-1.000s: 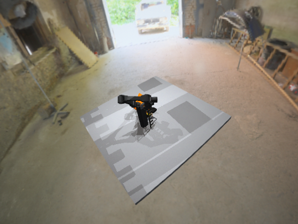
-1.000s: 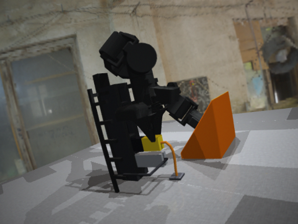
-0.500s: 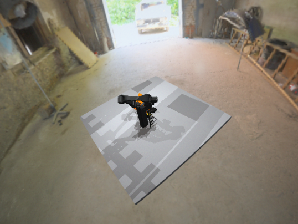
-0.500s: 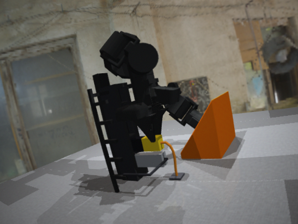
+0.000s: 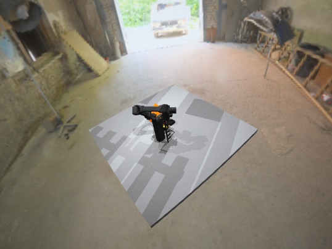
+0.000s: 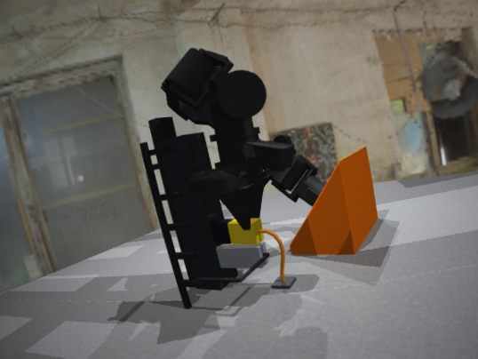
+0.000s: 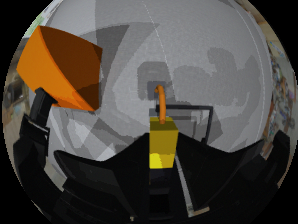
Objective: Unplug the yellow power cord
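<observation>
The yellow plug lies 3 cm to the right of my gripper tip.
</observation>
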